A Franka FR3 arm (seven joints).
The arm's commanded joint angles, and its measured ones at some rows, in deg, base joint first. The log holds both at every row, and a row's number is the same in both.
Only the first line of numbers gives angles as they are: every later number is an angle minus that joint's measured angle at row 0.
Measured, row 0:
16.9 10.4 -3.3 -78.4 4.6 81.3 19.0
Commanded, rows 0 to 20:
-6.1 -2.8 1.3 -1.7 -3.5 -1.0 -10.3
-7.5 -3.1 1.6 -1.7 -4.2 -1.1 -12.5
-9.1 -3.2 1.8 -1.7 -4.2 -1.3 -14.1
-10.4 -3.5 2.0 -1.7 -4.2 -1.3 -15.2
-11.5 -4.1 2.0 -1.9 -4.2 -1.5 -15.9
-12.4 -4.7 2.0 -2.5 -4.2 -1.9 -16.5
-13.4 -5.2 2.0 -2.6 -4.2 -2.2 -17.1
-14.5 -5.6 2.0 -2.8 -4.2 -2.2 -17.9
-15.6 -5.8 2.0 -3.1 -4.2 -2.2 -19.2
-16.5 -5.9 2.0 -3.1 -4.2 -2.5 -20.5
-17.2 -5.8 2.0 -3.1 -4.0 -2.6 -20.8
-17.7 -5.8 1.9 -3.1 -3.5 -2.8 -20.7
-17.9 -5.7 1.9 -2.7 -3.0 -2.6 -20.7
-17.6 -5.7 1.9 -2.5 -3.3 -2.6 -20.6
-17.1 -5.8 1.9 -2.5 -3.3 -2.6 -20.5
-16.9 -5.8 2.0 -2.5 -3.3 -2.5 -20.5
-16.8 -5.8 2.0 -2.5 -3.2 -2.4 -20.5
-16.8 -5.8 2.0 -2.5 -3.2 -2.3 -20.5
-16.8 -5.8 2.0 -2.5 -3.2 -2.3 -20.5
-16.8 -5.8 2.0 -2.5 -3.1 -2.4 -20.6
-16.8 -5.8 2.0 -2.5 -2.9 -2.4 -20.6
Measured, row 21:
-16.5 -4.6 1.9 -1.2 -3.5 -2.6 -19.5
